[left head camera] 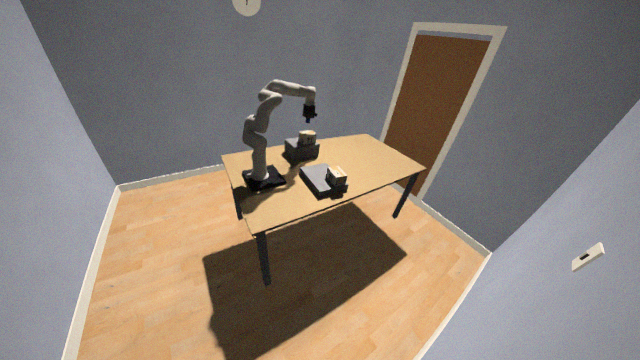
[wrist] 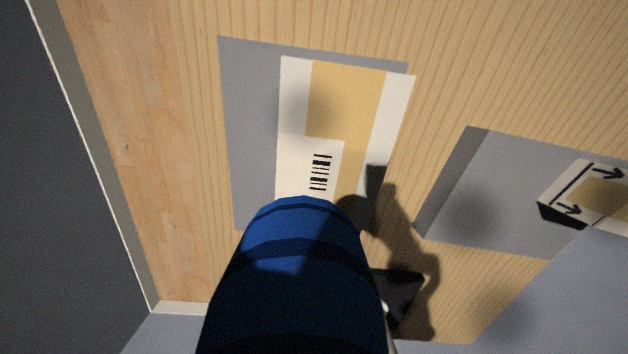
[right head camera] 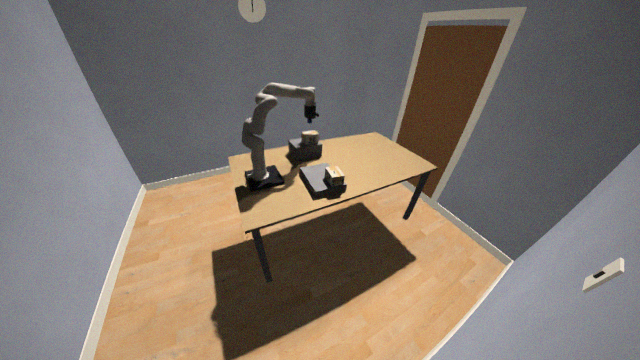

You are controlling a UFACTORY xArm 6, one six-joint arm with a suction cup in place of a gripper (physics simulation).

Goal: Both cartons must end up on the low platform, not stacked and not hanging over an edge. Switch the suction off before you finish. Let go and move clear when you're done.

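Pixels of known places: hand, tool point: [left head camera: 307, 122] [wrist: 302, 243] [right head camera: 309, 122]; arm's base, link origin: [left head camera: 260, 176] [right head camera: 260, 176].
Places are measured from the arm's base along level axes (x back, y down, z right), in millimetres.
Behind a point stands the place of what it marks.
Note:
One light carton with a tan band [left head camera: 307, 137] {x -493, y -165, z -133 mm} [right head camera: 310, 137] {x -504, y -166, z -133 mm} [wrist: 345, 105] {x -566, y -188, z -172 mm} stands on the taller grey block [left head camera: 303, 153] {x -443, y -36, z -102 mm} [right head camera: 306, 152] {x -449, y -46, z -102 mm} [wrist: 250, 125] {x -533, y -97, z -267 mm} at the back of the table. The other carton [left head camera: 337, 176] {x -398, y -101, z 376 mm} [right head camera: 334, 176] {x -401, y -101, z 378 mm} [wrist: 600, 195] {x -455, y -80, z 265 mm} stands at the right end of the low grey platform [left head camera: 315, 176] {x -336, y -25, z 221 mm} [right head camera: 313, 176] {x -333, y -25, z 219 mm} [wrist: 515, 170] {x -470, y -25, z 179 mm}; I cannot tell whether it overhangs the edge. My suction cup [left head camera: 308, 121] [right head camera: 310, 120] [wrist: 304, 198] is open and bare, a gap above the carton on the block. Its blue tip hides that carton's near end in the wrist view.
The wooden table [left head camera: 375, 160] {x -1088, y 23, z 220 mm} [right head camera: 382, 160] {x -1087, y 22, z 234 mm} carries both supports and the dark arm base [left head camera: 276, 180] {x -79, y 0, z 103 mm} [right head camera: 275, 180] {x -79, y 0, z 104 mm} at its left. The low platform lies near the front edge, in front of the taller block. Walls and a brown door [left head camera: 440, 100] [right head camera: 455, 100] stand behind.

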